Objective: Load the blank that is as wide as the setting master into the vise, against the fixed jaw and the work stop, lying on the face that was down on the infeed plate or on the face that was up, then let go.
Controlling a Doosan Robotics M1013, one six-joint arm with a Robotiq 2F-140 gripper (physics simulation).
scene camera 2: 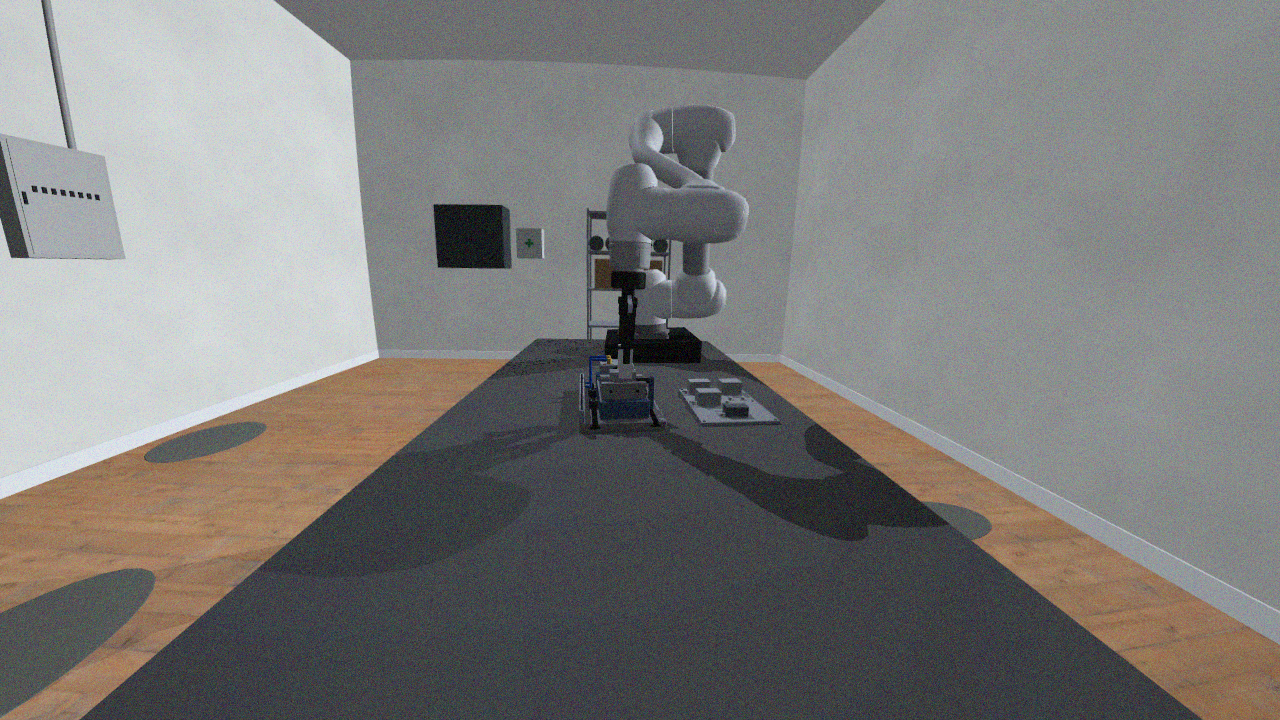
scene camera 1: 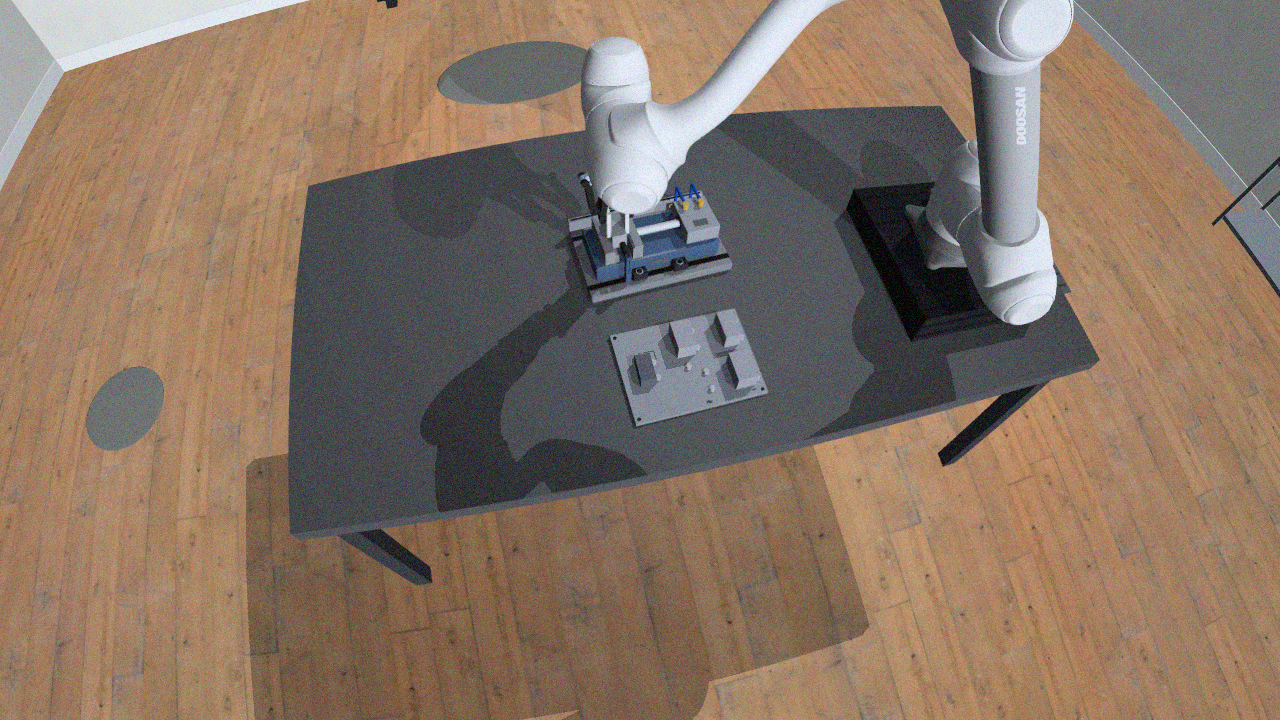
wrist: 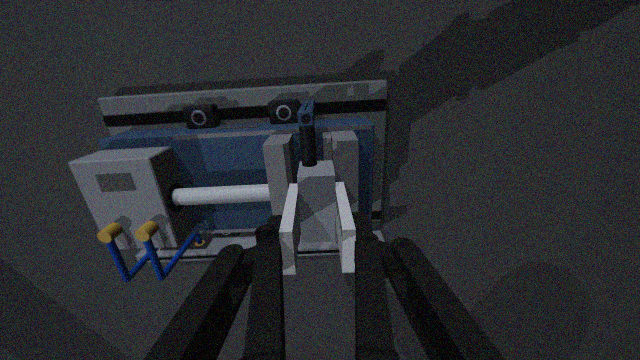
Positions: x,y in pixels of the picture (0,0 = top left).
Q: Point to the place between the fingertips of the gripper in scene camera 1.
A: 616,229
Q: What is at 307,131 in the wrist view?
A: A work stop arm.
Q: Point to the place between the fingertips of the gripper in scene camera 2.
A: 624,375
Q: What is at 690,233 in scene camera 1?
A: An actuator block.
